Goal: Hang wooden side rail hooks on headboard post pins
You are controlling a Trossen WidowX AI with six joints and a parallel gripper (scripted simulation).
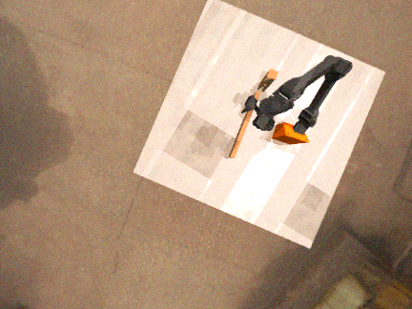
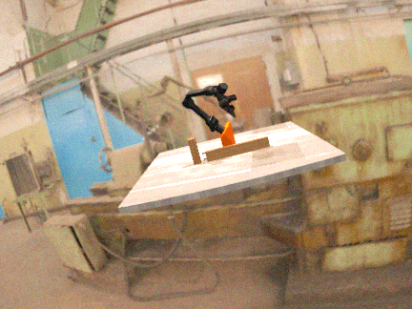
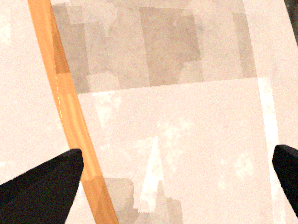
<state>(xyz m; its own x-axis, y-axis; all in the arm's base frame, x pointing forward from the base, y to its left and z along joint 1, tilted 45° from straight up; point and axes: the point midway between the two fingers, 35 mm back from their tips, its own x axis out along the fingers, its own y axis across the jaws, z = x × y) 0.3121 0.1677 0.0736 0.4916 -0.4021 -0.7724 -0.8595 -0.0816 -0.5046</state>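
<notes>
Now: the headboard post 310 mm to the right of my gripper tip, 180 mm below it and 70 mm behind it.
</notes>
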